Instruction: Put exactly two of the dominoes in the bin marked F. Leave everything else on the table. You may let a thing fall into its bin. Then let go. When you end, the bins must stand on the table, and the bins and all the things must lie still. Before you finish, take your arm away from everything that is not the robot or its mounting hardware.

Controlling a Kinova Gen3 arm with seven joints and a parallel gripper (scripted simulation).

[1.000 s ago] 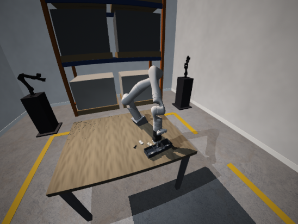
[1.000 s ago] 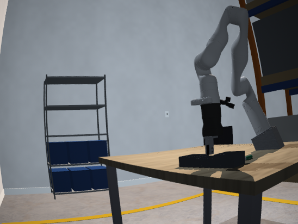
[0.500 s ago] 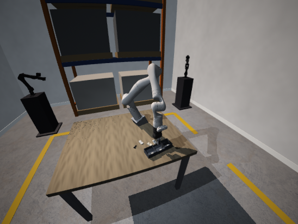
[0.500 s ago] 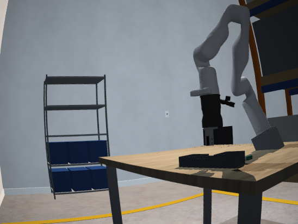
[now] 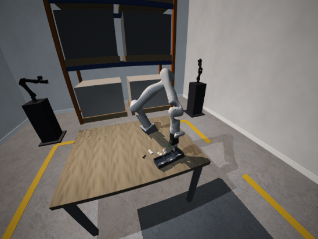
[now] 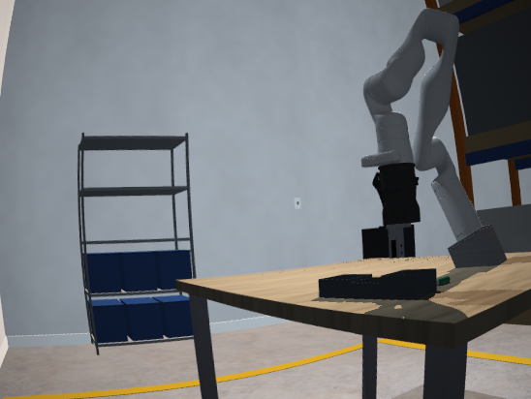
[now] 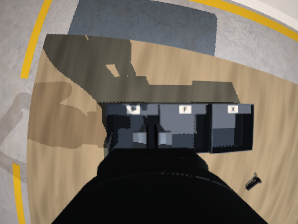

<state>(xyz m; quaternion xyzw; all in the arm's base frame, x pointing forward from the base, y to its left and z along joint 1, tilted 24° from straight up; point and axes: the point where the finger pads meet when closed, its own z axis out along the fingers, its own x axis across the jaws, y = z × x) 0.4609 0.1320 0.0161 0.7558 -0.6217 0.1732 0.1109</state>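
Now: hand 140 mm past the green cylinder, 10 mm to the right of it and 90 mm above it. The rest, counted from my hand: dark piece 90 mm behind, 250 mm to the right, 90 mm below.
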